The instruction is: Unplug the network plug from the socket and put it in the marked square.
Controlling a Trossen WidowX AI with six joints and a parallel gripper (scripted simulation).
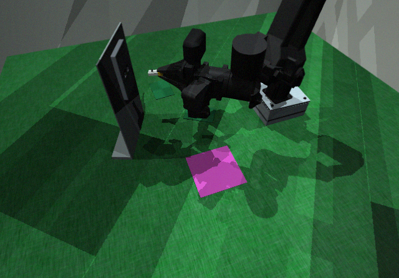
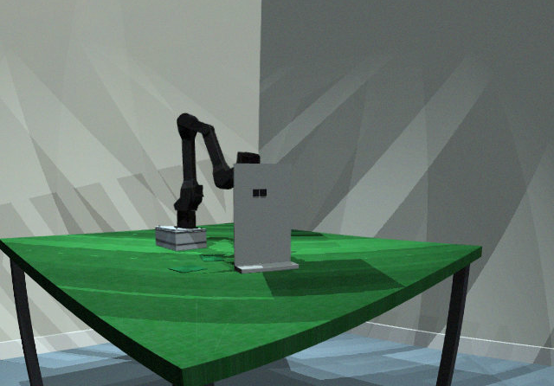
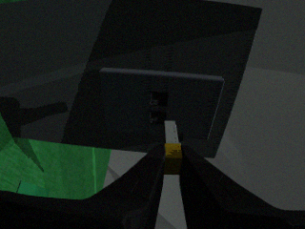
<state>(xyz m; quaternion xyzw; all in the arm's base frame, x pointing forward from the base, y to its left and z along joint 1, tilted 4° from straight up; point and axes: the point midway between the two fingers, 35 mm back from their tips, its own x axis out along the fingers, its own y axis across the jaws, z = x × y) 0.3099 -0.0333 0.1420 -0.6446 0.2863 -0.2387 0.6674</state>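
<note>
My gripper tip is 60 mm past the marked square, 150 mm to the right of it and 220 mm above it. Round my gripper tip: upright panel: 80 mm ahead, 60 mm to the right, 90 mm below.
</note>
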